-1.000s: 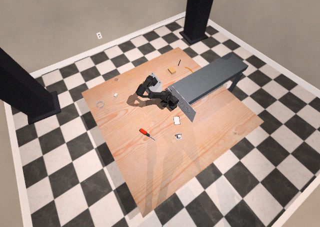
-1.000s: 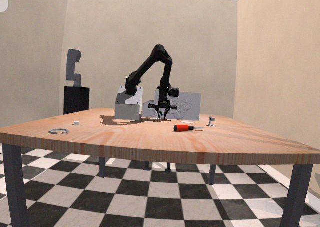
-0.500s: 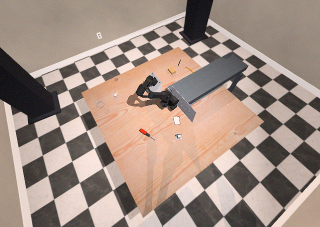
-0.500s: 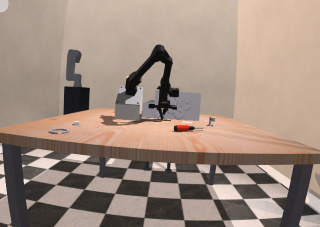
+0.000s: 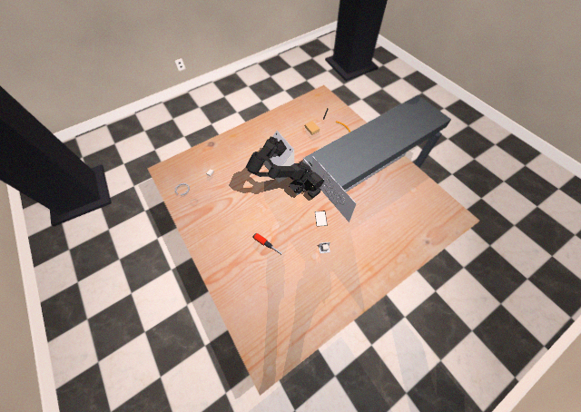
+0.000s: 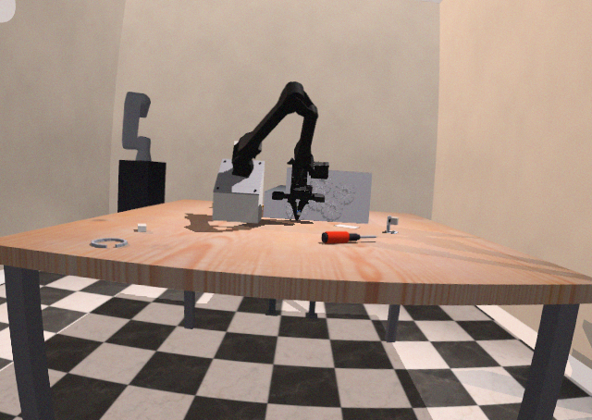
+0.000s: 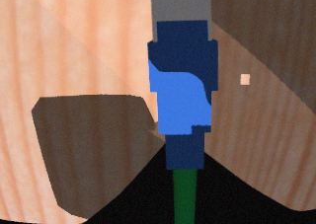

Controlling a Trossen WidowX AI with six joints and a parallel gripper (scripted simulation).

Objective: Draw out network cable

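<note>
The white rectangle is 18 cm ahead of my hand and 4 cm below it. Round my hand: blue plug (4 cm to the right, 1 cm ahead); then network jack (34 cm ahead, 8 cm to the right); then red screwdriver (31 cm to the right, 19 cm ahead, 3 cm below).
</note>
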